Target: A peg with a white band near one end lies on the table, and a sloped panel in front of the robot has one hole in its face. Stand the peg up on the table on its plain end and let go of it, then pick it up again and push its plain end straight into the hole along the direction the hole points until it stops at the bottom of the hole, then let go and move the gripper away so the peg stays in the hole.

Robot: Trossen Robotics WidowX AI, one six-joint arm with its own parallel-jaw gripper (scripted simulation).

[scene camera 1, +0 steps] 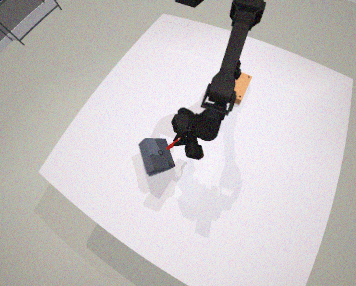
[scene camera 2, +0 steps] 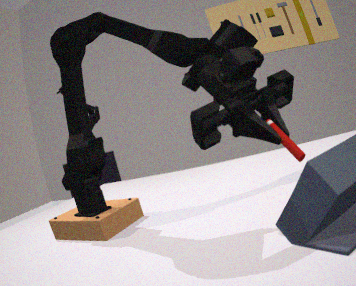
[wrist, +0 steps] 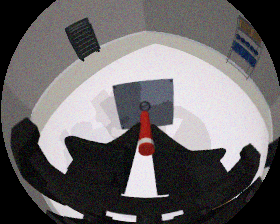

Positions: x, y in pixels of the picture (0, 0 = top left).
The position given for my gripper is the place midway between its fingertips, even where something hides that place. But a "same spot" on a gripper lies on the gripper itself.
My gripper shows in scene camera 1 (174, 143), in scene camera 2 and in the wrist view. The same spot on my gripper: (wrist: 199, 175) is (scene camera 2: 241, 101).
